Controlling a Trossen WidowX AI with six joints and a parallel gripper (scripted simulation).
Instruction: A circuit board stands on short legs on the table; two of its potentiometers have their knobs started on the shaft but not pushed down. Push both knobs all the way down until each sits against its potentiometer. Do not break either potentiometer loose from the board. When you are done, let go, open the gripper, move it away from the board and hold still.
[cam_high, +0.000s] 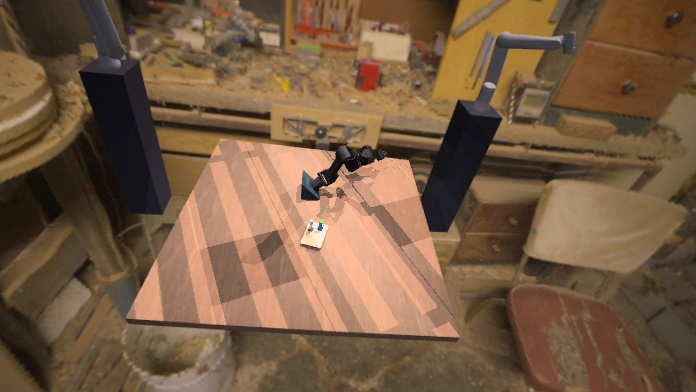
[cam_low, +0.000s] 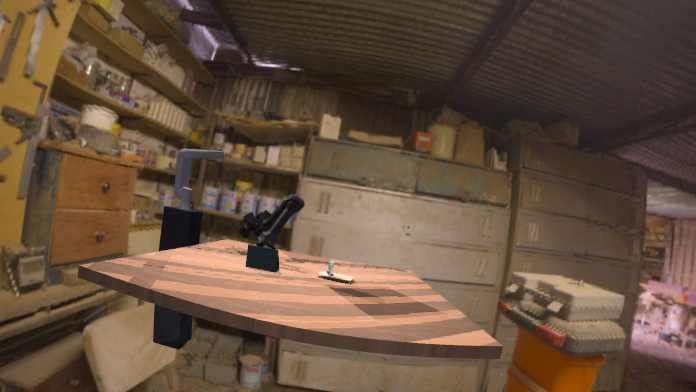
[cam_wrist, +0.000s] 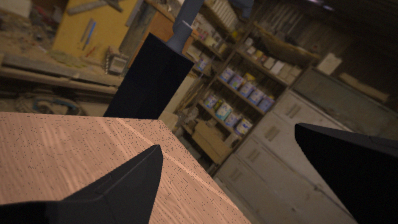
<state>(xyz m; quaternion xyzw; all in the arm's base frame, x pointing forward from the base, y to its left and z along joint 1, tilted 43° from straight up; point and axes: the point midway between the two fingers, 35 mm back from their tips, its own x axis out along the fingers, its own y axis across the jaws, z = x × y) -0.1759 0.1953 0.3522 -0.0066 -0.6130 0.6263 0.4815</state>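
Right now the green knob is 520 mm ahead of my gripper tip, 390 mm to the right of it and 110 mm below it. From my gripper tip the other things lie so: potentiometer with knob: 520 mm ahead, 430 mm to the right, 110 mm below; grey knob: 520 mm ahead, 430 mm to the right, 90 mm below.
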